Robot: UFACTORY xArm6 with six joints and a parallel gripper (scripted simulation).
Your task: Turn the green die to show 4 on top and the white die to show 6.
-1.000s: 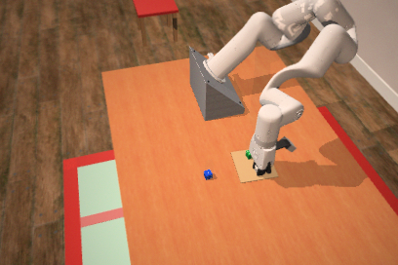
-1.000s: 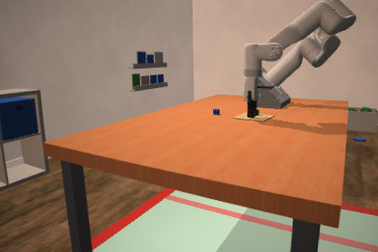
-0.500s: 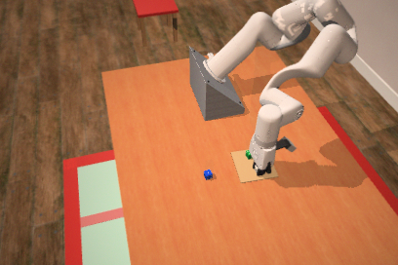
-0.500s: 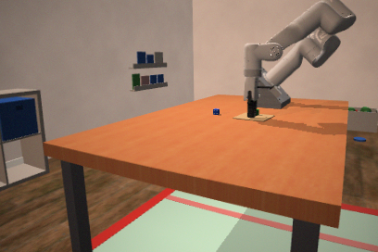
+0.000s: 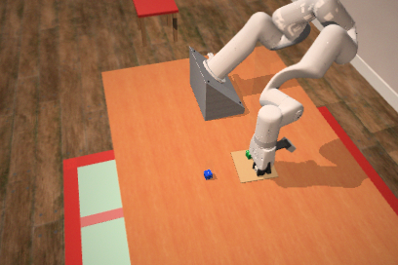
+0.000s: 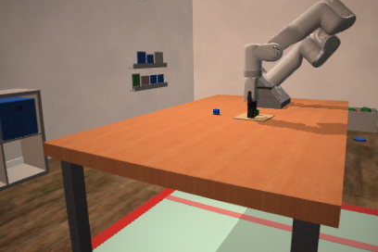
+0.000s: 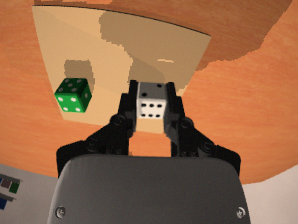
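My gripper is now 10 mm above the white die. Also, from my hand: tan mat: 40 mm behind, 30 mm below; then green die: 70 mm behind, 10 mm to the left, 10 mm below; then blue die: 60 mm behind, 180 mm to the right, 20 mm below.
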